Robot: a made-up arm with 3 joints. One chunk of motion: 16 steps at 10 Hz.
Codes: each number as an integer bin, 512 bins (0 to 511) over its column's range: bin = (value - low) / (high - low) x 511, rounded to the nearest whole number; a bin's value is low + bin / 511 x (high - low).
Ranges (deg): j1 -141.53..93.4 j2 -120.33..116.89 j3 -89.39..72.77
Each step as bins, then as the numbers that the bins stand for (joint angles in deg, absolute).
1 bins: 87 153 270
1 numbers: -101.53 -49.30 -3.71
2 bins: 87 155 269
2 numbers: -101.53 -48.37 -4.03
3 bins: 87 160 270
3 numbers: -101.53 -46.05 -3.71
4 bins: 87 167 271
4 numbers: -101.53 -42.80 -3.39
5 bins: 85 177 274
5 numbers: -102.45 -38.16 -2.44
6 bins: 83 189 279
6 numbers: -103.37 -32.59 -0.85
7 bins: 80 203 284
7 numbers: -104.75 -26.09 0.73
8 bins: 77 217 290
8 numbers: -106.13 -19.59 2.64
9 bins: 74 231 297
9 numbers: -107.51 -13.09 4.86
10 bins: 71 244 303
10 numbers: -108.89 -7.06 6.76
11 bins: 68 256 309
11 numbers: -110.27 -1.49 8.67
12 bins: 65 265 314
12 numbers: -111.65 2.69 10.25
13 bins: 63 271 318
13 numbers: -112.57 5.48 11.52
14 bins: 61 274 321
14 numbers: -113.49 6.87 12.48
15 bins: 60 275 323
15 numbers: -113.95 7.33 13.11
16 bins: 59 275 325
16 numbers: -114.41 7.33 13.75
